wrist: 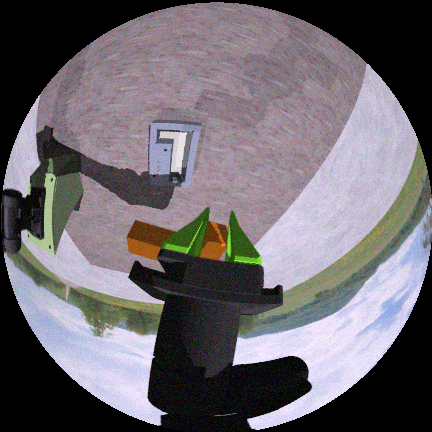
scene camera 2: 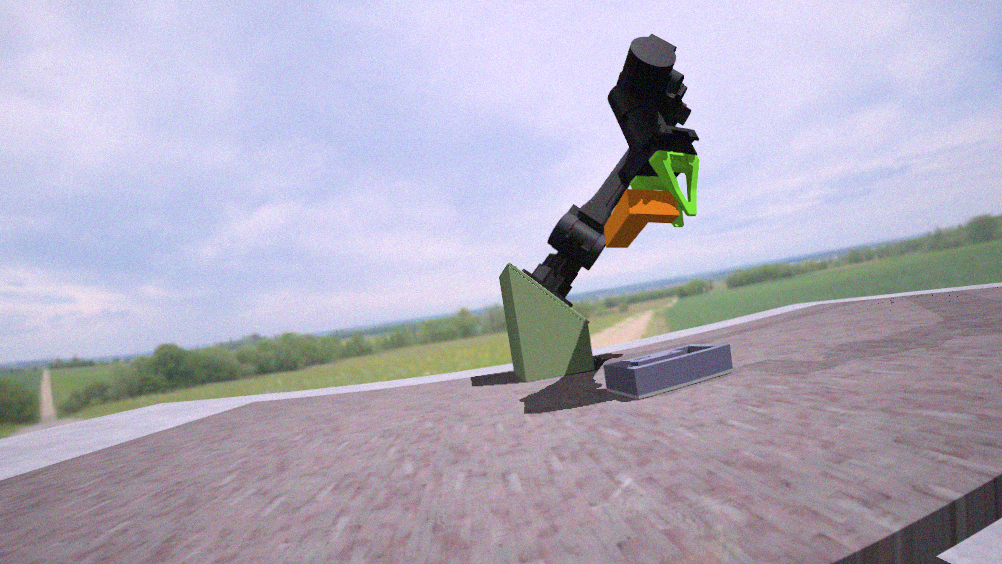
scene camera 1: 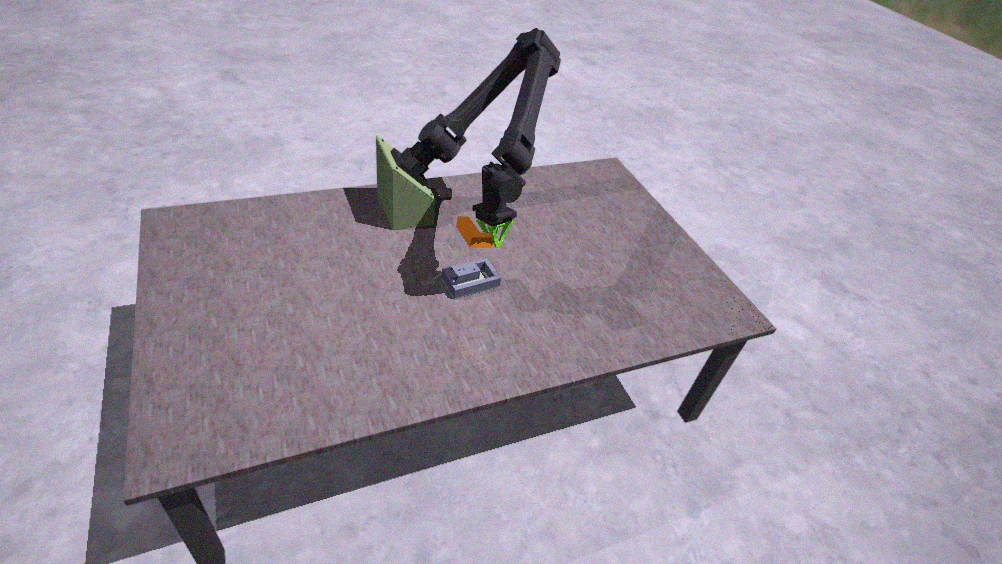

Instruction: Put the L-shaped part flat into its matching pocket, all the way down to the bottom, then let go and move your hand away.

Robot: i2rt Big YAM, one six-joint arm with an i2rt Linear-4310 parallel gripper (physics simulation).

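Frame: origin at the arm's base, x back, y right, z up, level; centimetres.
Seen in the pictures: gripper, between the fingertips: [wrist: 219, 212] [scene camera 2: 685, 221] [scene camera 1: 494, 245]; arm's base, origin of its link: [wrist: 37, 211] [scene camera 2: 541, 295] [scene camera 1: 407, 168].
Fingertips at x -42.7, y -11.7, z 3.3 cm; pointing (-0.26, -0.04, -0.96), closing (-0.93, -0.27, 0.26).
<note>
Pixels of each thing's top centre, then the offset from my fingertips to it. Level surfaces: height alone.
- orange L-shaped part, centre of its top: [wrist: 172, 261] [scene camera 2: 633, 199] [scene camera 1: 475, 223] dx +4.5, dy +4.0, dz +4.4 cm
- blue-grey block with the L-shaped pocket, centre of its top: [scene camera 2: 666, 354] [wrist: 171, 157] [scene camera 1: 471, 273] dx +6.6, dy +2.5, dz -15.2 cm
- table, height of its surface: dz -18.9 cm
The orange L-shaped part [scene camera 1: 465, 229] [scene camera 2: 624, 227] [wrist: 145, 245] is held off the table. One leg is at the green fingers and the other sticks out to the side, toward the arm's base in the wrist view. My gripper [scene camera 1: 497, 242] [scene camera 2: 685, 218] [wrist: 219, 212] is shut on it; the fingers hide part of it in the wrist view. The blue-grey block with the L-shaped pocket [scene camera 1: 478, 285] [scene camera 2: 673, 376] [wrist: 159, 161] lies on the table, apart from the part and below it. Its pale pocket floor is visible in the wrist view.
The green wedge-shaped mount [scene camera 1: 406, 199] [scene camera 2: 550, 332] [wrist: 48, 215] carries the arm's base at the back of the table [scene camera 1: 294, 350] [scene camera 2: 420, 476] [wrist: 260, 60]. The arm's shadow falls across the table beside the pocket block.
</note>
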